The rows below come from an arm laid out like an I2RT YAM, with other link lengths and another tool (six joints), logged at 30 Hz.
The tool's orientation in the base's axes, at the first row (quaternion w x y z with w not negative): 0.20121 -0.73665 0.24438 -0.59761
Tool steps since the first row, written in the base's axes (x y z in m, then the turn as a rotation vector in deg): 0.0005 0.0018 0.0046 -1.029 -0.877 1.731; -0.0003 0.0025 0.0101 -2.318 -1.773 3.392; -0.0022 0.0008 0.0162 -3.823 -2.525 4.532; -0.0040 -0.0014 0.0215 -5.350 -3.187 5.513
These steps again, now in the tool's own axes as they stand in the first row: 0.0026 -0.0042 -0.0004 1.709 -0.194 -1.365; 0.0063 -0.0079 -0.0024 3.332 -0.302 -2.971; 0.0118 -0.0099 -0.0055 4.425 -0.191 -4.681; 0.0170 -0.0111 -0.0083 5.336 -0.057 -6.379
